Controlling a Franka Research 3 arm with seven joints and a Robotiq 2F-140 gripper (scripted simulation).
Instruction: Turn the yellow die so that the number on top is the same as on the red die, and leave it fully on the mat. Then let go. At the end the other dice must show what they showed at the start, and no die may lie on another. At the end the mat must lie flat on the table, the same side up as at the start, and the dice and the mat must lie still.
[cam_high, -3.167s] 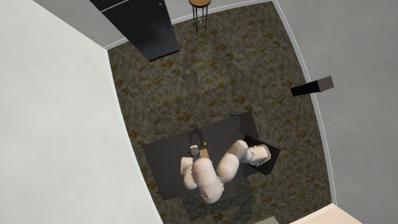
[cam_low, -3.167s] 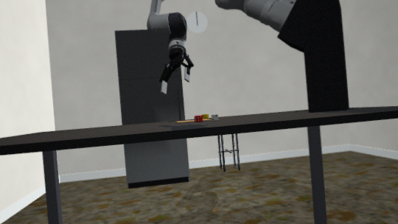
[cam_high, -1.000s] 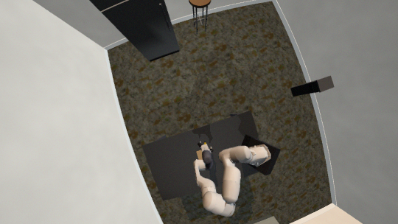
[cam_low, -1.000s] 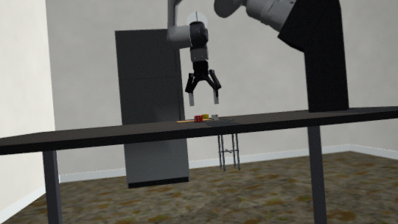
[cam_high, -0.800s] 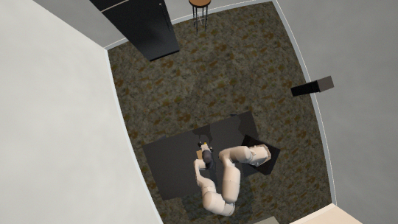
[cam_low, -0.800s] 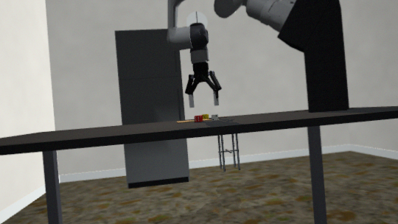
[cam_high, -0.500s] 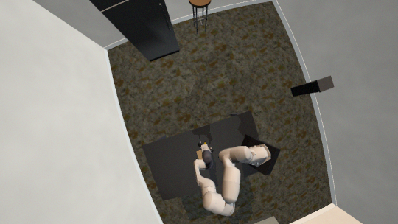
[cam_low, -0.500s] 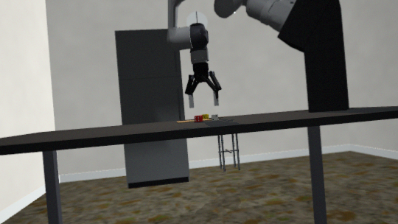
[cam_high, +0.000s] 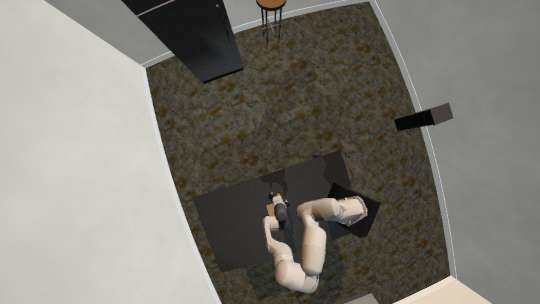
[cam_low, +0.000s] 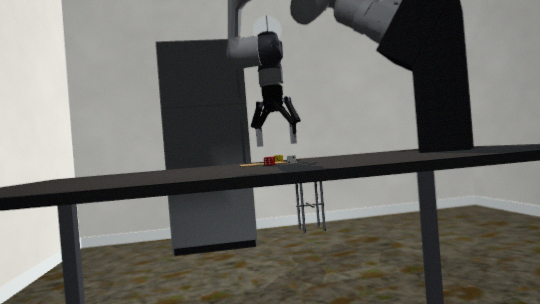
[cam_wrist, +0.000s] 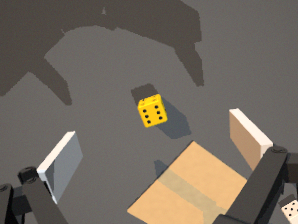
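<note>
My gripper is now 6 cm above the yellow die and 1 cm past it. Round my hand: white die (23 cm to the left, 10 cm ahead, 6 cm below); then red die (19 cm to the left, 15 cm ahead, 6 cm below); then tan mat (12 cm ahead, 9 cm to the left, 7 cm below).
</note>
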